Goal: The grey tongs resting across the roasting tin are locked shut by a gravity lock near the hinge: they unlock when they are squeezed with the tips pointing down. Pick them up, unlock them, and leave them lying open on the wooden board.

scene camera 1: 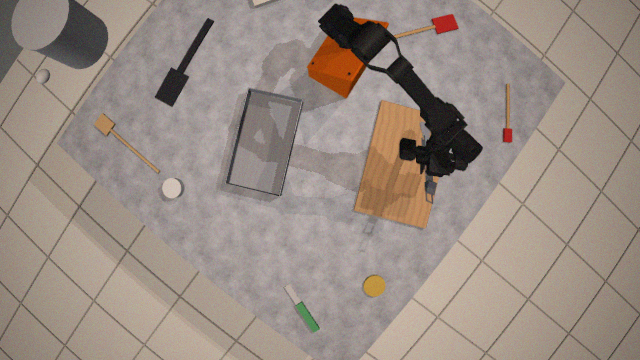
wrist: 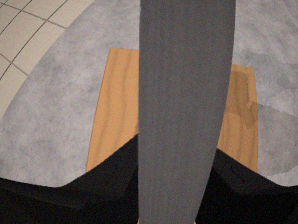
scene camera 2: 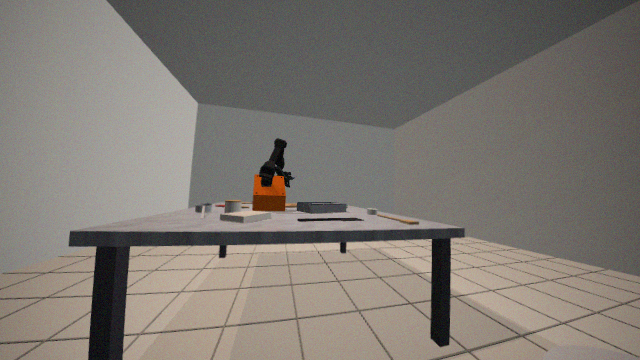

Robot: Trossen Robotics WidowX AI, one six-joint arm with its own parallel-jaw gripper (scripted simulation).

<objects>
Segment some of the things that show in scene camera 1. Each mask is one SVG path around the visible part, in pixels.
The gripper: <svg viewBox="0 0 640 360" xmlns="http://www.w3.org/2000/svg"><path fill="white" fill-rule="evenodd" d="M400 141L399 157L408 161L414 160L416 157L416 162L420 164L420 174L424 172L425 165L426 174L437 177L450 175L455 169L465 171L468 167L468 164L465 164L453 149L452 153L449 153L451 149L449 143L445 146L433 137L432 132L429 140L427 139L425 147L416 147L416 140L403 138Z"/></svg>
A black spatula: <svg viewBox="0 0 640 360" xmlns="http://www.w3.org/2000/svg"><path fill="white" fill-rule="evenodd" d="M214 20L207 18L178 69L175 70L171 67L155 96L156 99L173 106L189 79L188 75L184 75L186 68L213 25Z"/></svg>
</objects>
